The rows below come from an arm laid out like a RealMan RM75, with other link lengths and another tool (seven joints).
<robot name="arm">
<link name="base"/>
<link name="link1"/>
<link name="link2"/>
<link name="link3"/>
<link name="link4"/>
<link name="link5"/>
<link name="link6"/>
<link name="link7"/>
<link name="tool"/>
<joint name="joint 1" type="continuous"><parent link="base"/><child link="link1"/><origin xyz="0.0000 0.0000 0.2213" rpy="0.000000 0.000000 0.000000"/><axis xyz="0 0 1"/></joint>
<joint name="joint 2" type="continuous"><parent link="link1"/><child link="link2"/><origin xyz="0.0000 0.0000 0.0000" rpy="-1.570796 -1.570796 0.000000"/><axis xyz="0 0 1"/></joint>
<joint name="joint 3" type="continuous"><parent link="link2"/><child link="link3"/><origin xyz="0.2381 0.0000 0.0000" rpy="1.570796 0.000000 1.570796"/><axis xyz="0 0 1"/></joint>
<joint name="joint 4" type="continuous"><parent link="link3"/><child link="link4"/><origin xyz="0.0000 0.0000 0.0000" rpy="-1.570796 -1.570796 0.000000"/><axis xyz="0 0 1"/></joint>
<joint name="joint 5" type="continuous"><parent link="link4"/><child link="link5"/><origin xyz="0.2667 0.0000 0.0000" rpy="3.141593 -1.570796 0.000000"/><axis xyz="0 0 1"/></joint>
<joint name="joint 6" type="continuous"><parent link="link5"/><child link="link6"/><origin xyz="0.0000 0.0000 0.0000" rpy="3.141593 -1.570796 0.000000"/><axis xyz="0 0 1"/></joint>
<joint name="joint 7" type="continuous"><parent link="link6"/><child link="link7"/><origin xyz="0.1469 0.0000 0.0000" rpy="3.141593 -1.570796 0.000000"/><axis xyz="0 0 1"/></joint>
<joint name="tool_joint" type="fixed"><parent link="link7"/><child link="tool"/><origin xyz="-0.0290 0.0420 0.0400" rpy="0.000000 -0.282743 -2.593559"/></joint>
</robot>
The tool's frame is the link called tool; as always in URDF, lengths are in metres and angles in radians. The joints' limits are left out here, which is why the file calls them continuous.
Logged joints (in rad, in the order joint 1, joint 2, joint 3, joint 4, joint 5, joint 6, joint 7), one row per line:
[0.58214 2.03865 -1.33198 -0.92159 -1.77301 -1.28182 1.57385]
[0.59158 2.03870 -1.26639 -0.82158 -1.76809 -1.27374 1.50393]
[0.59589 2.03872 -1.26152 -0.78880 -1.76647 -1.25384 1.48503]
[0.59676 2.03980 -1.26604 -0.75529 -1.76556 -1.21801 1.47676]
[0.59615 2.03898 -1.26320 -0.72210 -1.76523 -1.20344 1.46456]
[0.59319 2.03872 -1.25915 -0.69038 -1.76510 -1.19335 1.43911]
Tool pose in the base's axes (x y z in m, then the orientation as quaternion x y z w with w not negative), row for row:
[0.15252 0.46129 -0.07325 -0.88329 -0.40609 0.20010 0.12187]
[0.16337 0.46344 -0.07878 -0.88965 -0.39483 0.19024 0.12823]
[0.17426 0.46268 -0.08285 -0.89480 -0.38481 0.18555 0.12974]
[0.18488 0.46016 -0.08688 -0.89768 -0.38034 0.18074 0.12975]
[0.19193 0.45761 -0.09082 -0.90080 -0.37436 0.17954 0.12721]
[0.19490 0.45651 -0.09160 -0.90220 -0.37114 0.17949 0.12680]
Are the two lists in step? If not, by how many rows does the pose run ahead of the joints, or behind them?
The pose runs 2 rows ahead of the joints: the pose in row i belongs to the joints in row i + 2.
